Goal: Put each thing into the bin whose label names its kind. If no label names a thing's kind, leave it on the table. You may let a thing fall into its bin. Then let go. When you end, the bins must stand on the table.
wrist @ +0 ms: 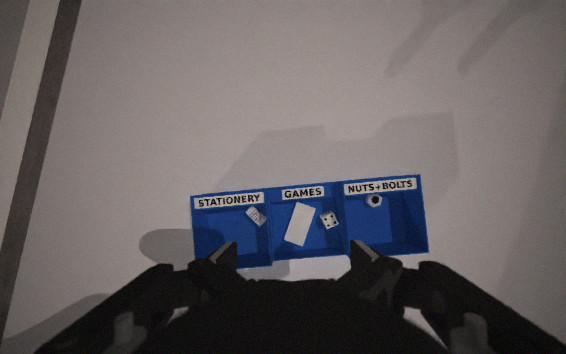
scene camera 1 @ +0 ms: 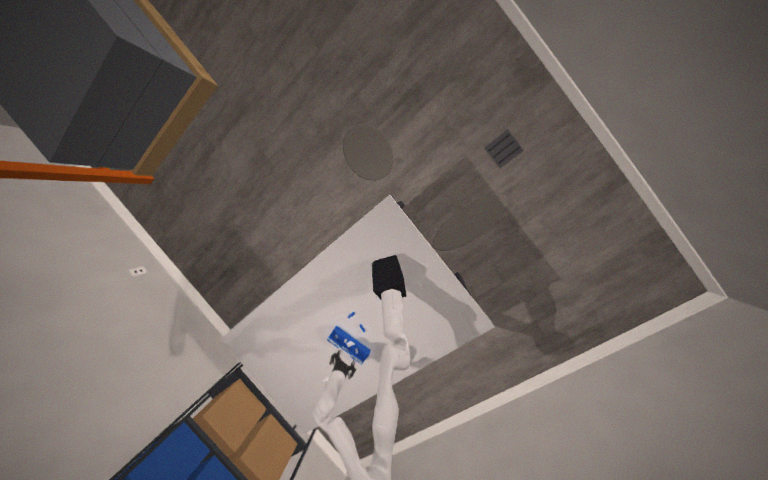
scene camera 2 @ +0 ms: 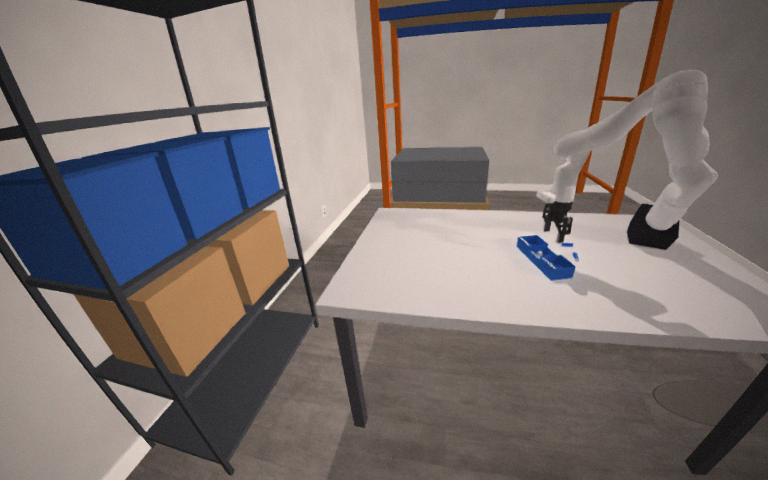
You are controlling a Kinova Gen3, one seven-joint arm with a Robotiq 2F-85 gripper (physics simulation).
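Pixels of known places: gripper, fingertip midpoint: (wrist: 292, 254) (scene camera 1: 347, 355) (scene camera 2: 552, 236); arm's base, link origin: (scene camera 1: 390, 294) (scene camera 2: 659, 219).
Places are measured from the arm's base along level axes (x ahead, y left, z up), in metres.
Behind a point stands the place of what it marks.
A blue three-part bin row (scene camera 1: 362, 355) {x 0.447, y 0.233, z -0.125 m} (scene camera 2: 560, 273) {x 0.435, y 0.251, z -0.107 m} stands on the table. In the wrist view, the STATIONERY bin (wrist: 225, 232) {x 0.421, y 0.223, z -0.125 m} holds a small white ribbed piece (wrist: 256, 216) {x 0.451, y 0.185, z -0.110 m}. The GAMES bin (wrist: 275, 251) {x 0.412, y 0.155, z -0.117 m} holds a white die (wrist: 329, 220) {x 0.463, y 0.098, z -0.109 m} and a white domino-shaped block (wrist: 300, 223) {x 0.451, y 0.130, z -0.118 m}, its plain face up. The NUTS+BOLTS bin (wrist: 367, 227) {x 0.461, y 0.045, z -0.125 m} holds a white hex nut (wrist: 374, 200) {x 0.496, y 0.046, z -0.116 m}. Two small blue pieces (scene camera 1: 351, 314) {x 0.317, y -0.008, z -0.121 m} (scene camera 1: 362, 327) {x 0.319, y 0.093, z -0.122 m} (scene camera 2: 567, 245) {x 0.325, y 0.003, z -0.125 m} (scene camera 2: 575, 256) {x 0.328, y 0.100, z -0.122 m} lie on the table beside the bins, too small to identify. My gripper (scene camera 1: 344, 360) {x 0.446, y 0.141, z -0.022 m} (scene camera 2: 553, 233) {x 0.446, y 0.141, z -0.022 m} (wrist: 292, 254) {x 0.446, y 0.141, z -0.022 m} is open and empty, above the bins' near edge.
The arm's black base (scene camera 1: 388, 276) {x -0.051, y -0.074, z -0.004 m} (scene camera 2: 653, 227) {x 0.032, y 0.028, z -0.022 m} stands on the white table (scene camera 1: 390, 226) {x -0.194, y -0.253, z -0.132 m} (scene camera 2: 430, 266) {x 0.883, y 0.204, z -0.132 m}. A dark shelf rack (scene camera 2: 297, 260) with blue and brown boxes stands beyond one table end. Grey boxes (scene camera 2: 440, 174) and an orange rack (scene camera 2: 380, 113) stand behind the table.
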